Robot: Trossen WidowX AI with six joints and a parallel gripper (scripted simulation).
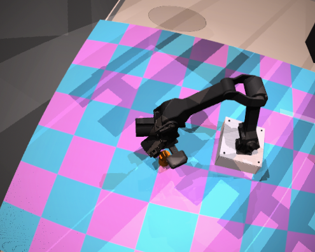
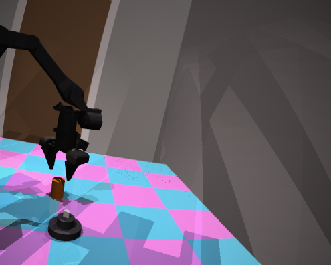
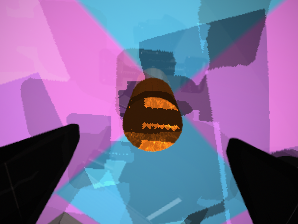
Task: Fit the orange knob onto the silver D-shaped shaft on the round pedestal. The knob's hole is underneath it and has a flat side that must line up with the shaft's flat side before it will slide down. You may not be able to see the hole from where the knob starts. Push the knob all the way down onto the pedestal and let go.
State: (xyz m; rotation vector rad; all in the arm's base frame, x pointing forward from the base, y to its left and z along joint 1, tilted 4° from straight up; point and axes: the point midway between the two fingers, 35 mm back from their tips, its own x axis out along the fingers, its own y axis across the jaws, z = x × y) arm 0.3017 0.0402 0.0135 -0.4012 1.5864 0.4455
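Now: the orange knob 3 cm below my gripper tip. Round my gripper tip: round pedestal: 19 cm to the right, 5 cm below.
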